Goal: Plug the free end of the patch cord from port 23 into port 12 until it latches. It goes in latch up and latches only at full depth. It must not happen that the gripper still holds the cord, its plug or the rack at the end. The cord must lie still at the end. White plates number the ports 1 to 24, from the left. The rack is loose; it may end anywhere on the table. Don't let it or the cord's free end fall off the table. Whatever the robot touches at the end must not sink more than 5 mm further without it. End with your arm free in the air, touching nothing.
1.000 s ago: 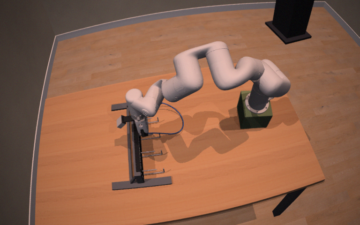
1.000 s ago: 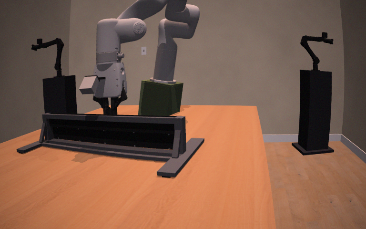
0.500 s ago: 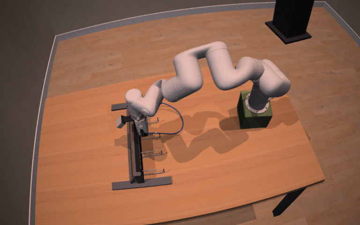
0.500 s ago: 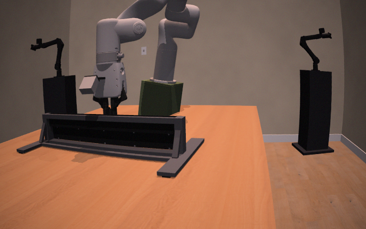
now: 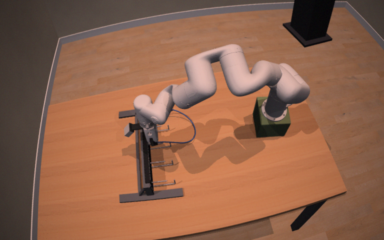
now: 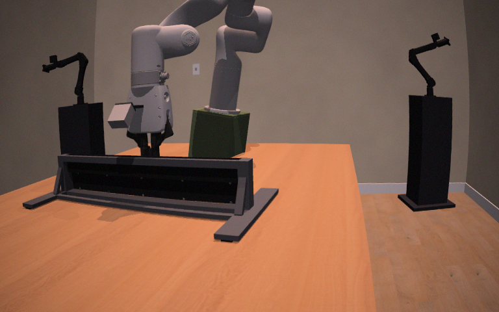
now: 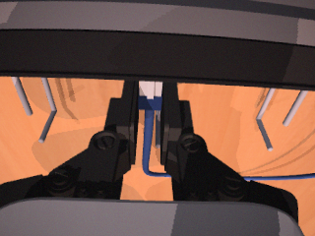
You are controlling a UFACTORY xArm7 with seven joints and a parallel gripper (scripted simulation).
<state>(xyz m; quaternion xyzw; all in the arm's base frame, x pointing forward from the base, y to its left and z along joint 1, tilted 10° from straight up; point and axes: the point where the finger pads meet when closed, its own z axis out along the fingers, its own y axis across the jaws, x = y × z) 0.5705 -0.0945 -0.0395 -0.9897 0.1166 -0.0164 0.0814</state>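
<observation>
The cord plug is 2 cm ahead of my hand and 1 cm below it.
</observation>
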